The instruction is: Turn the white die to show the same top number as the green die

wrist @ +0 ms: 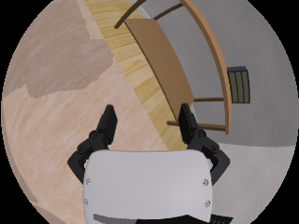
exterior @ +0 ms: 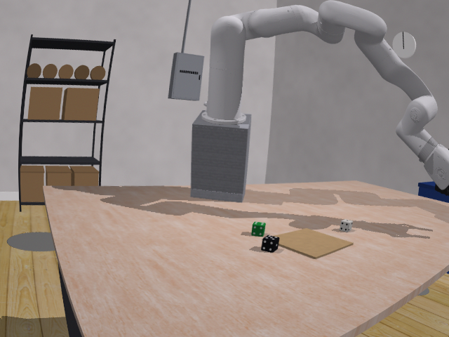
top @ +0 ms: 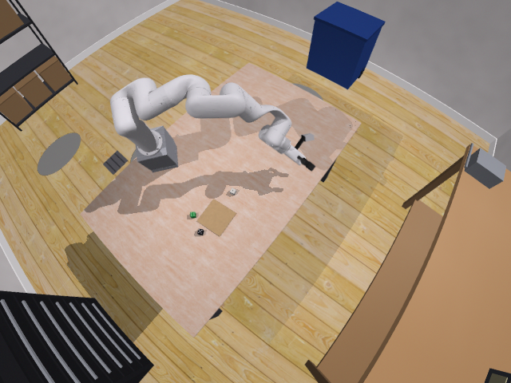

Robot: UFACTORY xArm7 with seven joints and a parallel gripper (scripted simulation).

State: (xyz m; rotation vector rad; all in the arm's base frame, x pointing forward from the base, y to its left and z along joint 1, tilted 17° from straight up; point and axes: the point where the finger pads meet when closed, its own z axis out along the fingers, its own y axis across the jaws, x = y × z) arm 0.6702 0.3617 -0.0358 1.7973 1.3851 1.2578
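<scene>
The black die is 26 cm behind my hand, 53 cm to the right of it and 11 cm below it. Also, from my hand: green die 35 cm behind, 49 cm to the right, 11 cm below; brown mat 25 cm behind, 43 cm to the right, 12 cm below; white die 26 cm behind, 28 cm to the right, 11 cm below.
</scene>
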